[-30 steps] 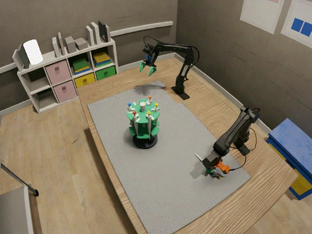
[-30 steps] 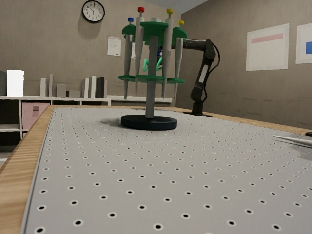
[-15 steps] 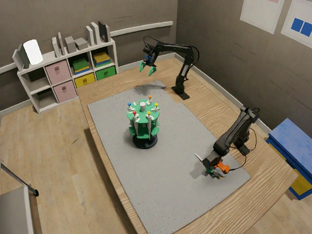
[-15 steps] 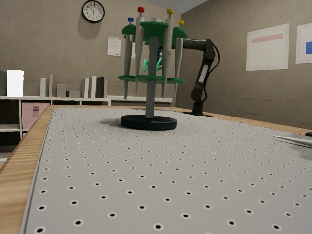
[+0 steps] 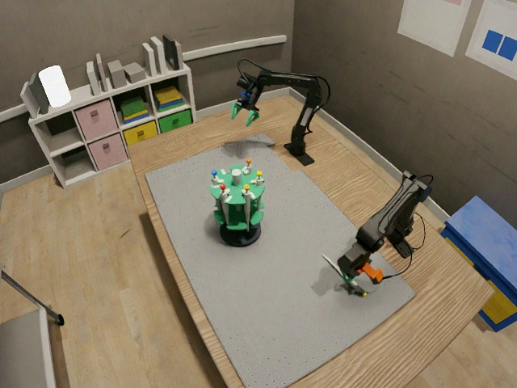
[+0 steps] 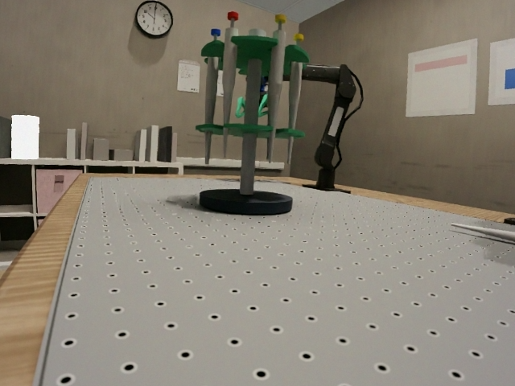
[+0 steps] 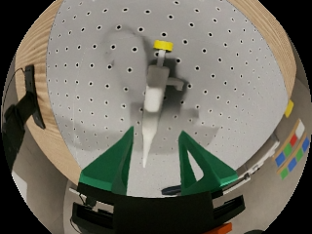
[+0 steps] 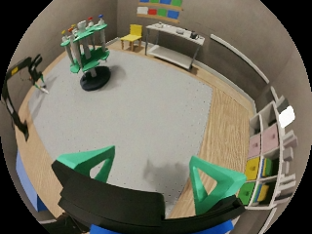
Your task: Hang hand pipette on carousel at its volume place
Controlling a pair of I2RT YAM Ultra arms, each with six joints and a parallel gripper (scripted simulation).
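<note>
The hand pipette lies 1 cm ahead of my left hand, 2 cm to the right of it and 4 cm below it.
</note>
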